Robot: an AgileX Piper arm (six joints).
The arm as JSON. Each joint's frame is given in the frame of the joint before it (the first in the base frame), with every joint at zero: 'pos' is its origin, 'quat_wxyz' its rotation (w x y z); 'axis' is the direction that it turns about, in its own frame. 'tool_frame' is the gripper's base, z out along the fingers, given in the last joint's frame.
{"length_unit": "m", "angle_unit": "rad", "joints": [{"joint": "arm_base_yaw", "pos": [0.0, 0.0, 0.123], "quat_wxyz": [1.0, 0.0, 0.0, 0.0], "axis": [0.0, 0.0, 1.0]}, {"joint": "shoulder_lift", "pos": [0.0, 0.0, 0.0], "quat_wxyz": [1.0, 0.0, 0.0, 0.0], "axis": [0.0, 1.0, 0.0]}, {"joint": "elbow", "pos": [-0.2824, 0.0, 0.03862], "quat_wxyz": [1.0, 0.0, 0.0, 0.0], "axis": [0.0, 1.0, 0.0]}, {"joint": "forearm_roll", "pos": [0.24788, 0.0, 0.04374], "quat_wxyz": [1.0, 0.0, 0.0, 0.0], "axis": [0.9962, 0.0, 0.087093]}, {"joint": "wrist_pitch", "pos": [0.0, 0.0, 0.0], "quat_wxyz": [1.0, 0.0, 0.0, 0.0], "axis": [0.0, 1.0, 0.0]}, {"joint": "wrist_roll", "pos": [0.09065, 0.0, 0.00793], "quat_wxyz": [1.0, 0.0, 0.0, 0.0], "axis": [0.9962, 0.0, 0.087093]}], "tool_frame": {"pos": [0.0, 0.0, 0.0], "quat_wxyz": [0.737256, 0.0, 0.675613, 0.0]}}
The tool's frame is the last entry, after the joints.
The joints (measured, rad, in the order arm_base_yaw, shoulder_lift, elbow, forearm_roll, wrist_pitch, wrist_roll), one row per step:
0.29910 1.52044 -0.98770 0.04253 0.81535 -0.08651
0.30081 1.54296 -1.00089 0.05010 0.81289 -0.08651
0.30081 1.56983 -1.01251 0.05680 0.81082 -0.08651
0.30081 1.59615 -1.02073 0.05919 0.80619 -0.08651
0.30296 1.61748 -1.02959 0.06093 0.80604 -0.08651
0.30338 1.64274 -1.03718 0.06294 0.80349 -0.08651
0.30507 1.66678 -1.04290 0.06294 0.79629 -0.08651
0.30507 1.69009 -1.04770 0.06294 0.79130 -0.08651
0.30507 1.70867 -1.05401 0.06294 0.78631 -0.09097
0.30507 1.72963 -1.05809 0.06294 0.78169 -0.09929
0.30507 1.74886 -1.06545 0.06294 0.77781 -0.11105
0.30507 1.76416 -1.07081 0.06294 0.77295 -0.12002
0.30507 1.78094 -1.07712 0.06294 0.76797 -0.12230
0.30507 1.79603 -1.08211 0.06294 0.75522 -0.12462
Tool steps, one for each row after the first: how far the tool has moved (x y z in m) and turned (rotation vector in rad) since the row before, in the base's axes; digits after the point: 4 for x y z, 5 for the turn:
0.0045 0.0024 -0.0030 0.00443 0.00856 -0.00169
0.0047 0.0019 -0.0048 0.00177 0.01435 -0.00309
0.0043 0.0015 -0.0057 -0.00209 0.01346 -0.00134
0.0033 0.0018 -0.0042 -0.00220 0.01222 0.00132
0.0037 0.0014 -0.0058 -0.00291 0.01494 -0.00070
0.0034 0.0016 -0.0059 -0.00355 0.01055 0.00130
0.0030 0.0009 -0.0061 -0.00422 0.01286 -0.00027
0.0029 0.0009 -0.0043 -0.00322 0.00642 0.00408
0.0025 0.0008 -0.0057 -0.00539 0.01078 0.00788
0.0029 0.0009 -0.0044 -0.00462 0.00638 0.01131
0.0023 0.0007 -0.0036 -0.00323 0.00390 0.00854
0.0026 0.0008 -0.0040 -0.00220 0.00497 0.00198
0.0029 0.0008 -0.0036 -0.00004 -0.00287 0.00162

